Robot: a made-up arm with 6 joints.
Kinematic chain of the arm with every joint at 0, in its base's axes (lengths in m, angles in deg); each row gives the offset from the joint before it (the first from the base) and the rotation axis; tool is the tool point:
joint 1: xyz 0 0 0.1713 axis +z
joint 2: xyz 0 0.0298 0 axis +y
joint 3: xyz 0 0 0.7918 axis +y
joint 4: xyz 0 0 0.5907 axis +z
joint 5: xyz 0 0 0 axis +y
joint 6: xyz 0 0 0.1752 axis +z
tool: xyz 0 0 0
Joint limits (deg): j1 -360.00..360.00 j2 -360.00..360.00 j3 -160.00..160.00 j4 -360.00..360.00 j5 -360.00..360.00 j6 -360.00..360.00
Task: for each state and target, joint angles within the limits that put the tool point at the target. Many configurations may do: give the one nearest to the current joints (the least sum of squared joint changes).
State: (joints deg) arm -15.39 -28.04 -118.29 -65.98 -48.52 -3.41
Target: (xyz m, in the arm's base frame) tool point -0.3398 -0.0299 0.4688
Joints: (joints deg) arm 27.33 16.52 -139.98 -48.89 -49.01 -3.41
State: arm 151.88 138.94 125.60 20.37 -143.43 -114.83
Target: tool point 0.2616 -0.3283 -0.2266
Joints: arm 128.44 189.36 147.81 14.37 -135.28 -114.83
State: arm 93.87 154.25 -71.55 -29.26 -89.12 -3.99
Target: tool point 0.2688 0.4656 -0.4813
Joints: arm 52.27 182.67 -89.72 -14.23 -99.50 -3.99
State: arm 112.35 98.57 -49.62 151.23 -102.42 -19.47
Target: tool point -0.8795 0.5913 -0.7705
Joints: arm 147.63 136.06 -25.07 160.46 -83.90 -19.47
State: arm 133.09 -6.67 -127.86 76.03 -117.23 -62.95
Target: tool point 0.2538 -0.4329 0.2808
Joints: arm 106.06 -35.80 -135.50 69.42 -110.24 -62.95
